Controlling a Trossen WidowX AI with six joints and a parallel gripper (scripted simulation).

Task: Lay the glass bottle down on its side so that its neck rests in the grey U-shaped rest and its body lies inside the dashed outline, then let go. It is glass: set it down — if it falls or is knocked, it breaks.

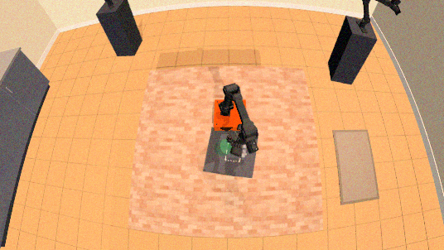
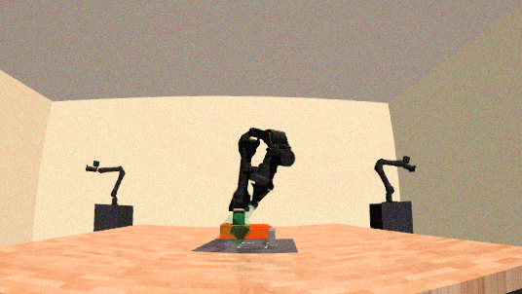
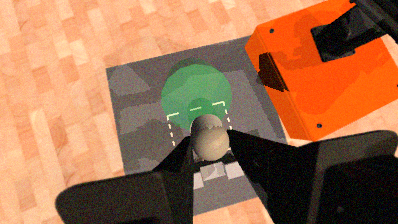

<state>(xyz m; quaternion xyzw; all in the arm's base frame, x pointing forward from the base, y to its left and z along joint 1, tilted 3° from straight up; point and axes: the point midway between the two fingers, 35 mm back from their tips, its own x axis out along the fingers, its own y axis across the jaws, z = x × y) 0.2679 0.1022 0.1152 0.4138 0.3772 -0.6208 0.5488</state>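
Now: gripper tip 140 mm above the dark grey mat and 20 mm to the left of it. Round my gripper tip: green glass bottle 40 mm below, 30 mm to the right.
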